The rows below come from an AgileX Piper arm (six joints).
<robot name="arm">
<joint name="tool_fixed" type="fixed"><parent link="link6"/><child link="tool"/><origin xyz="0 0 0" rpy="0 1.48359 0"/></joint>
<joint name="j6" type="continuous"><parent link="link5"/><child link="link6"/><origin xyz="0.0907 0 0.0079" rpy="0 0 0"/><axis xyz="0.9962 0 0.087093"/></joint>
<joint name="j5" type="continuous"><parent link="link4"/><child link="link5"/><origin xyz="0 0 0" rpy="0 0 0"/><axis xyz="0 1 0"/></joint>
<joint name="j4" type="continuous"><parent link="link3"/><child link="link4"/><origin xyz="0.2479 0 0.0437" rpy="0 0 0"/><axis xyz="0.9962 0 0.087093"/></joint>
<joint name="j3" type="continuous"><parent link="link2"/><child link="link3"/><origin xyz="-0.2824 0 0.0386" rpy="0 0 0"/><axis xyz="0 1 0"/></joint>
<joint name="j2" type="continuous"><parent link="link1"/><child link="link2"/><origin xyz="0 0 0" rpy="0 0 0"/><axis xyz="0 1 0"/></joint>
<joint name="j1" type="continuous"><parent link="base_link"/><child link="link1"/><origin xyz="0 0 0.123" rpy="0 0 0"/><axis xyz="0 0 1"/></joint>
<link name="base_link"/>
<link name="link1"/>
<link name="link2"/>
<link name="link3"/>
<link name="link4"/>
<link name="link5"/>
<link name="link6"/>
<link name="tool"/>
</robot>
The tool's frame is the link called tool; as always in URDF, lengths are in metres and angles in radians. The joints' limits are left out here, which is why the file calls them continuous.
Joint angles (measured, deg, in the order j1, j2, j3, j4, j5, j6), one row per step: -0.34 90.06 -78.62 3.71 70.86 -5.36; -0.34 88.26 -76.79 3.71 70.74 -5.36; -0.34 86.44 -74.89 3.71 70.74 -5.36; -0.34 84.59 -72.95 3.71 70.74 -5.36; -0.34 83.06 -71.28 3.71 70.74 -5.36; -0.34 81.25 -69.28 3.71 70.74 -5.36; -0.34 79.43 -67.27 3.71 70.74 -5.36; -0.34 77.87 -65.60 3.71 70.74 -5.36; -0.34 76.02 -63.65 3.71 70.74 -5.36; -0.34 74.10 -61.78 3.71 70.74 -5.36; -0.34 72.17 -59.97 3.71 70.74 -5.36; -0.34 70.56 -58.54 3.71 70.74 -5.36; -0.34 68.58 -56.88 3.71 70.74 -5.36; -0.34 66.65 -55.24 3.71 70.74 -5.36; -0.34 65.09 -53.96 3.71 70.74 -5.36; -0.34 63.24 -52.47 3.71 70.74 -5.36
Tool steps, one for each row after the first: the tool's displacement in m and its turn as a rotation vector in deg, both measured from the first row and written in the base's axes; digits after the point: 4 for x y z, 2 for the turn. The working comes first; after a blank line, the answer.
Tool pose at each row, in the base's axes (x y z in m, rotation vector in deg; the steps are taken from these numbers as rounded here): 0.3106 0.0037 0.3104 -6.11 166.98 4.38; 0.3018 0.0038 0.3114 -6.10 166.89 4.37; 0.2927 0.0038 0.3118 -6.10 166.97 4.38; 0.2833 0.0039 0.3119 -6.10 167.06 4.38; 0.2755 0.0039 0.3114 -6.10 167.20 4.39; 0.2662 0.0040 0.3105 -6.10 167.39 4.41; 0.2568 0.0040 0.3093 -6.10 167.57 4.43; 0.2489 0.0041 0.3083 -6.10 167.68 4.44; 0.2395 0.0041 0.3070 -6.09 167.78 4.44; 0.2301 0.0042 0.3061 -6.09 167.73 4.44; 0.2209 0.0043 0.3051 -6.10 167.61 4.43; 0.2133 0.0043 0.3045 -6.10 167.44 4.41; 0.2042 0.0044 0.3038 -6.10 167.12 4.39; 0.1954 0.0044 0.3028 -6.10 166.83 4.36; 0.1884 0.0044 0.3019 -6.11 166.55 4.34; 0.1803 0.0045 0.3008 -6.11 166.19 4.31

-0.0088 0.0001 0.0010 0.00 -0.09 -0.01; -0.0179 0.0001 0.0014 0.00 -0.01 -0.01; -0.0273 0.0002 0.0015 0.00 0.08 -0.01; -0.0351 0.0002 0.0010 0.00 0.22 -0.01; -0.0444 0.0003 0.0001 0.00 0.41 0.00; -0.0538 0.0003 -0.0011 0.00 0.59 0.00; -0.0617 0.0004 -0.0021 0.01 0.70 0.00; -0.0711 0.0004 -0.0034 0.00 0.80 -0.01; -0.0805 0.0005 -0.0043 0.00 0.75 -0.01; -0.0897 0.0006 -0.0053 0.00 0.63 0.00; -0.0973 0.0006 -0.0059 0.00 0.46 0.00; -0.1064 0.0007 -0.0066 0.00 0.14 -0.01; -0.1152 0.0007 -0.0076 -0.01 -0.15 -0.01; -0.1222 0.0007 -0.0085 0.00 -0.43 0.00; -0.1303 0.0008 -0.0096 -0.01 -0.79 0.00
